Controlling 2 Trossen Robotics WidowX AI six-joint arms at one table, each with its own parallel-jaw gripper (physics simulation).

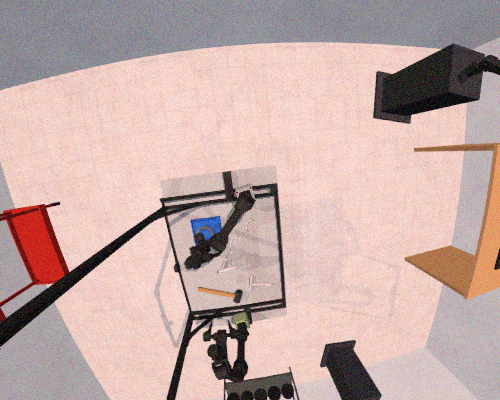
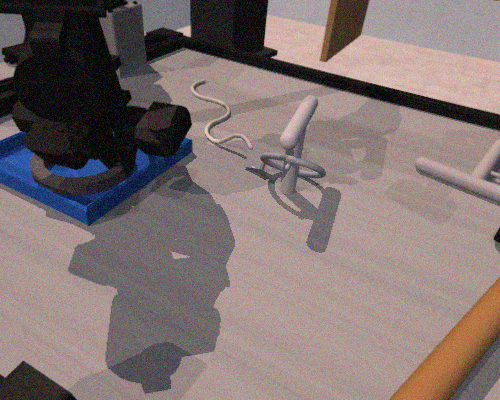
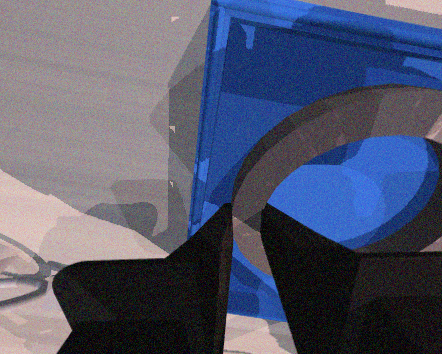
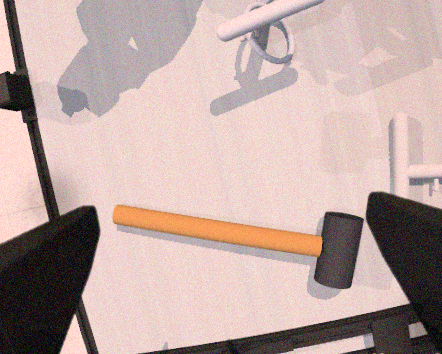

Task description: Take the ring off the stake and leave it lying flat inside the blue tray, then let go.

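Pixels of known places: left gripper, between the fingertips: (image 2: 123, 172) (image 3: 244, 209); right gripper, between the fingertips: (image 1: 219, 320) (image 4: 234, 212); left arm's base, origin of its link: (image 1: 245, 196); right arm's base, origin of its link: (image 1: 242, 325).
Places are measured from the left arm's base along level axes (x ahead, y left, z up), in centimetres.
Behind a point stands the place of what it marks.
A thick brown-grey ring (image 1: 205, 227) {z -9.3, x 13.3, y -31.5 cm} (image 2: 75, 185) {z -9.2, x 20.8, y -39.3 cm} (image 3: 330, 120) {z -9.1, x 20.6, y -39.0 cm} is over the blue tray (image 1: 216, 220) {z -10.7, x 11.4, y -23.3 cm} (image 2: 150, 174) {z -10.2, x 26.6, y -32.6 cm} (image 3: 209, 75) {z -9.1, x 24.9, y -40.5 cm}, roughly level and low; whether it touches the tray floor cannot be told. My left gripper (image 2: 125, 162) {z -10.2, x 23.4, y -33.6 cm} (image 3: 244, 209) {z -10.2, x 23.4, y -33.6 cm} is shut on one side of this ring. My right gripper (image 4: 234, 212) {z 24.6, x 57.9, y -35.6 cm} is open and empty above the hammer. A pale T-topped post (image 1: 227, 270) {z -0.7, x 43.5, y -26.5 cm} (image 2: 300, 120) {z -0.8, x 43.6, y -28.1 cm} (image 4: 270, 20) {z -1.3, x 44.2, y -26.6 cm} stands apart from the tray, with a thin grey ring (image 2: 312, 168) {z -6.4, x 46.1, y -28.4 cm} (image 4: 289, 44) {z -10.2, x 45.3, y -23.8 cm} around its shaft. Whether this post is the stake cannot be told.
A hammer with an orange handle (image 1: 215, 291) {z -8.7, x 62.5, y -42.8 cm} (image 2: 460, 340) {z -8.2, x 61.7, y -45.7 cm} (image 4: 215, 232) {z -8.0, x 64.0, y -42.4 cm} lies on the table. A pale T-shaped piece (image 1: 260, 284) {z -9.7, x 68.9, y -9.8 cm} (image 2: 460, 176) {z -9.6, x 64.8, y -16.6 cm} (image 4: 400, 150) {z -9.4, x 63.8, y -16.0 cm} lies near it. A curved pale cord (image 2: 227, 110) {z -10.7, x 28.4, y -9.7 cm} lies behind the post. A black frame (image 2: 350, 87) {z -10.6, x 46.9, y 11.3 cm} edges the table.
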